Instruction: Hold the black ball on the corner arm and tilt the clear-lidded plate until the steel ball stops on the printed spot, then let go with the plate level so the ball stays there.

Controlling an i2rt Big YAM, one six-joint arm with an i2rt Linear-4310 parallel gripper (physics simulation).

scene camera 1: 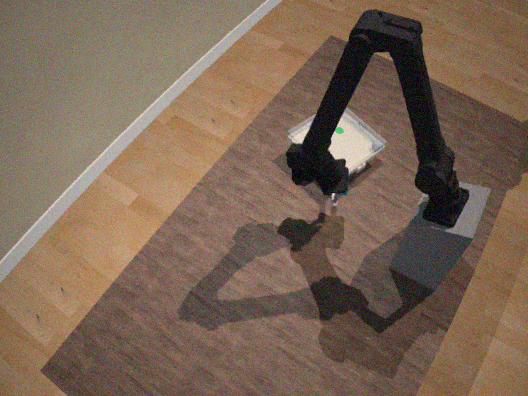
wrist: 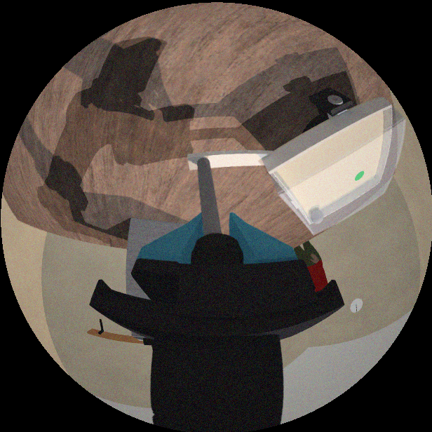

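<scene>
The clear-lidded plate [scene camera 1: 352, 150] [wrist: 330, 175] has a cream floor and stands above the table; its exact tilt is hard to judge. The green printed spot [scene camera 1: 339, 130] [wrist: 359, 176] is toward the far side in the wrist view. The steel ball [wrist: 316, 215] sits in the plate's near corner there, apart from the spot. The corner arm [wrist: 235, 160] is a pale bar running out from the plate, with a grey post [wrist: 209, 195] at its end. The black ball [wrist: 217, 250] tops the post. My gripper [scene camera 1: 341, 193] [wrist: 216, 218] is shut on it, teal fingers on both sides; the arm hides the ball in the scene view.
The dark wood tabletop [scene camera 1: 150, 300] [wrist: 220, 40] carries the arm's broad shadows. A grey block [scene camera 1: 431, 250] [wrist: 150, 230] bears the robot base. A black support with a grey disc [wrist: 335, 100] shows beside the plate. A red-clothed figure [wrist: 318, 275] shows partly beyond the gripper.
</scene>
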